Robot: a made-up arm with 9 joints. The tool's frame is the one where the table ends.
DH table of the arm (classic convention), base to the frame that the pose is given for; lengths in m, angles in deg. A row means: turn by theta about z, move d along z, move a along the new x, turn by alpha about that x. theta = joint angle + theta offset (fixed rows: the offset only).
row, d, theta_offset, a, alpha
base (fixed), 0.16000, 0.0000, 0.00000, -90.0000
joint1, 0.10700, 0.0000, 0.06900, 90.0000
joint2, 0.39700, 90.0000, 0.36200, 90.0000
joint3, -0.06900, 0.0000, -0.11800, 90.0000
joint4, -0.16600, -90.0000, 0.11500, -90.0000
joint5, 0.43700, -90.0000, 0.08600, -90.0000
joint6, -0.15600, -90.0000, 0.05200, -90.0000
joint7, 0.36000, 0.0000, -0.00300, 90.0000
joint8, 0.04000, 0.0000, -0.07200, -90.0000
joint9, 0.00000, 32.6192, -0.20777, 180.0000
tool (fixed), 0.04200, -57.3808, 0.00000, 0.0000
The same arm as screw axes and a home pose.
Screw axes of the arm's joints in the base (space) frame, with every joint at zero. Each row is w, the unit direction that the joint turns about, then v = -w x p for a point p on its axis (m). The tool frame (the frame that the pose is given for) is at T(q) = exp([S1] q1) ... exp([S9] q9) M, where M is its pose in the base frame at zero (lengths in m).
S1 = (0, 1, 0, -0.1600, 0.0000, 0.0000)
S2 = (0, 0, 1, 0.1070, -0.0690, 0.0000)
S3 = (1, 0, 0, 0.0000, 0.5570, -0.4690)
S4 = (0, 0, -1, -0.3510, 0.0000, 0.0000)
S5 = (0, 1, 0, -0.7230, 0.0000, -0.1150)
S6 = (-1, 0, 0, 0.0000, -0.6370, 0.7880)
S7 = (0, 0, -1, -0.8400, 0.0410, 0.0000)
S8 = (-1, 0, 0, 0.0000, -0.2770, 0.8370)
S9 = (0, 0, -1, -0.7650, 0.0010, 0.0000)
M =
1 0 0 -0.1110
0 1 0 0.5900
0 0 1 0.3190
0 0 0 1

